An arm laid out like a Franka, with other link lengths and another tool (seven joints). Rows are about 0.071 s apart.
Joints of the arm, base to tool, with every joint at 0 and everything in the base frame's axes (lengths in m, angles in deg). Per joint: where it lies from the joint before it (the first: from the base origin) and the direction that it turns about. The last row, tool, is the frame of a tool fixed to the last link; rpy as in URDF.
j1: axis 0 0 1 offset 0.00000 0.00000 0.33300
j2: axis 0 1 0 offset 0.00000 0.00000 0.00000
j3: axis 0 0 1 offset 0.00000 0.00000 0.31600
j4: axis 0 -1 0 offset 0.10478 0.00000 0.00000
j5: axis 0 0 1 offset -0.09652 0.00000 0.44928
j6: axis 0 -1 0 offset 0.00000 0.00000 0.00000
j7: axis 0 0 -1 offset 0.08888 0.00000 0.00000
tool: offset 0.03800 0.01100 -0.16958 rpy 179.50 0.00 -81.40
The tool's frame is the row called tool.
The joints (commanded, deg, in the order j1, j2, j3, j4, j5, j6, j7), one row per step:
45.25 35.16 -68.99 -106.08 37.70 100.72 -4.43
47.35 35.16 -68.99 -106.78 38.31 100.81 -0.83
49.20 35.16 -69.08 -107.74 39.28 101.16 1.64
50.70 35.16 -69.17 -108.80 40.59 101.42 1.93
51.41 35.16 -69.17 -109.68 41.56 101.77 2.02
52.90 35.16 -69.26 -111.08 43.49 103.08 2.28
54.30 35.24 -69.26 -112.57 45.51 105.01 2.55
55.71 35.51 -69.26 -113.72 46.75 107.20 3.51
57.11 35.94 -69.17 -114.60 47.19 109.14 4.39
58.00 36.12 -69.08 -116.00 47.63 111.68 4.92
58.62 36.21 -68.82 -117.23 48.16 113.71 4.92
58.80 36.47 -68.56 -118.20 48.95 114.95 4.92
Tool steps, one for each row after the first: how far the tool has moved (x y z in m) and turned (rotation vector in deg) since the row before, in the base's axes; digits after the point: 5 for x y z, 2 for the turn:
0.00156 0.02157 -0.00530 -0.10 0.77 -2.02
-0.00024 0.01776 -0.00616 0.23 0.39 -1.56
-0.00147 0.01541 -0.00674 0.96 0.01 -0.03
-0.00225 0.00670 -0.00582 0.68 -0.02 -0.32
-0.00069 0.01286 -0.00752 0.85 -0.83 -0.60
-0.00022 0.01073 -0.00818 0.49 -1.17 -0.84
0.00085 0.00893 -0.00657 -0.57 -1.00 -1.00
0.00044 0.00944 -0.00644 -1.14 -0.56 -0.30
-0.00223 0.00068 -0.00767 -1.19 -0.85 -0.81
-0.00264 0.00144 -0.00752 -0.69 -0.68 -0.33
-0.00345 -0.00122 -0.00761 -0.24 -0.27 -0.71

